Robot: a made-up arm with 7 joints. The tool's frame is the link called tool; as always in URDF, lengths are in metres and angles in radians. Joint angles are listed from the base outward. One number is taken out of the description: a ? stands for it. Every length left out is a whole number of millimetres.
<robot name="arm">
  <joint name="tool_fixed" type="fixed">
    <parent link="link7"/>
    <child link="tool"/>
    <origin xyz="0 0.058 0.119" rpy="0 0 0"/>
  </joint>
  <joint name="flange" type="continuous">
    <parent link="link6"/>
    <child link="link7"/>
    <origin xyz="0 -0.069 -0.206" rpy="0 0 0"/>
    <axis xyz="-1 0 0"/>
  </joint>
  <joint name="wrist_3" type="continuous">
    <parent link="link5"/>
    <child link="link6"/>
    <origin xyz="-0.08 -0.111 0" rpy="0 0 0"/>
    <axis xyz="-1 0 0"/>
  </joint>
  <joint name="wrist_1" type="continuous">
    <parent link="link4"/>
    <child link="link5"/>
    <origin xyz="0.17 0.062 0" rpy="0 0 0"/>
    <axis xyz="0 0 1"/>
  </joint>
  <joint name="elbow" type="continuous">
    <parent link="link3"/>
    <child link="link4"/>
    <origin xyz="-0.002 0 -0.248" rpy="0 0 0"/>
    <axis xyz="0 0 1"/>
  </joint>
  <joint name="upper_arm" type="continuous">
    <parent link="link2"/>
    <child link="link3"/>
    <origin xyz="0.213 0.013 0" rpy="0 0 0"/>
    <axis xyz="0 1 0"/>
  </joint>
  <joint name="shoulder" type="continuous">
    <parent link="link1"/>
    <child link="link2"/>
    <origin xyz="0 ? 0.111" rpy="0 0 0"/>
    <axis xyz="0 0 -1"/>
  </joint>
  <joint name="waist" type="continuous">
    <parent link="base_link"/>
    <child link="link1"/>
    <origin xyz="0 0 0.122" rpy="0 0 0"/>
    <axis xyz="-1 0 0"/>
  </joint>
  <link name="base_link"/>
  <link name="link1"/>
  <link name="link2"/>
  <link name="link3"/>
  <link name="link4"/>
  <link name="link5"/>
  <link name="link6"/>
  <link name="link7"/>
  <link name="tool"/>
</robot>
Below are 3 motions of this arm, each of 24 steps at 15 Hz.
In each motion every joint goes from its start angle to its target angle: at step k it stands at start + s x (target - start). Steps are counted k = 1, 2, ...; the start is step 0. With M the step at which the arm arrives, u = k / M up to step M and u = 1 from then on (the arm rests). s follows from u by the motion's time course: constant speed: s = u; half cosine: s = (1 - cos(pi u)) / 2; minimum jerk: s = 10 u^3 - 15 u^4 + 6 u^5.
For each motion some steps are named. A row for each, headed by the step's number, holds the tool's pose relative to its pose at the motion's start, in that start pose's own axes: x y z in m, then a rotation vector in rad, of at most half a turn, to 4 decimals.
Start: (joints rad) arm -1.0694 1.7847 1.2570 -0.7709 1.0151 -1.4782 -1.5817
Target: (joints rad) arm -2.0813 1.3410 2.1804 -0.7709 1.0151 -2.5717 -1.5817
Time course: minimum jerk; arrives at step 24
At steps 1, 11, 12, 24:
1: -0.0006 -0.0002 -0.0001 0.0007 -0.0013 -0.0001
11: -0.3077 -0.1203 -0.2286 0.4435 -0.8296 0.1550
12: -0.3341 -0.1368 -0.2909 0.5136 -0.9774 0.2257
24: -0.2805 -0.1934 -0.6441 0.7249 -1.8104 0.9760

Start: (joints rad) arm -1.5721 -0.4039 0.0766 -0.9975 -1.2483 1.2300 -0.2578
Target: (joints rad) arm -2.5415 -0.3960 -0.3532 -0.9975 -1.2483 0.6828 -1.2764
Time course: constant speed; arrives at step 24
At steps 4, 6, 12, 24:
4: -0.0157 -0.0865 0.0546 0.2725 0.1303 0.1530
6: -0.0163 -0.1303 0.0809 0.4067 0.2137 0.2143
12: 0.0058 -0.2558 0.1528 0.7916 0.5258 0.3233
24: 0.1082 -0.4534 0.2783 1.4004 1.3184 0.1030

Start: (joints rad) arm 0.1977 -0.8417 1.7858 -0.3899 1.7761 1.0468 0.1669
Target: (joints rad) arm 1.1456 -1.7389 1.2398 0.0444 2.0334 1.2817 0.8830
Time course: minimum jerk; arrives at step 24
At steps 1, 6, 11, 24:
1: 0.0000 -0.0002 -0.0002 -0.0006 0.0003 0.0005
6: 0.0015 -0.0254 -0.0383 -0.0907 0.0310 0.0759
11: -0.0024 -0.0710 -0.1811 -0.2928 0.0089 0.3573
24: -0.0328 0.0553 -0.4627 -0.3367 -0.5065 0.6789

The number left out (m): 0.343
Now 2 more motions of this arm.
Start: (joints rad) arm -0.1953 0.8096 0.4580 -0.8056 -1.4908 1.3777 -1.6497
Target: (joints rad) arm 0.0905 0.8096 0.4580 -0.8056 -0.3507 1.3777 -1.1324
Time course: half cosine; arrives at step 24
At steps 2, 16, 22, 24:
2: 0.0053 -0.0004 -0.0018 -0.0042 0.0048 0.0173
16: 0.2018 0.0654 -0.0957 -0.1754 -0.0218 0.7906
22: 0.2438 0.1140 -0.1229 -0.2225 -0.1259 1.0301
24: 0.2464 0.1179 -0.1247 -0.2257 -0.1353 1.0472

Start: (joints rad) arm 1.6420 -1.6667 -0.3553 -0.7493 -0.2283 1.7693 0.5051
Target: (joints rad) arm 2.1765 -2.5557 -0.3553 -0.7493 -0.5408 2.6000 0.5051
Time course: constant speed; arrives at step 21
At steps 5, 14, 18, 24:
5: -0.0748 0.0235 0.0334 -0.2518 -0.1873 0.0206
14: -0.2234 0.0546 0.0563 -0.6774 -0.5481 0.0027
18: -0.2906 0.0607 0.0509 -0.8490 -0.7182 -0.0316
24: -0.3396 0.0613 0.0408 -0.9678 -0.8492 -0.0694

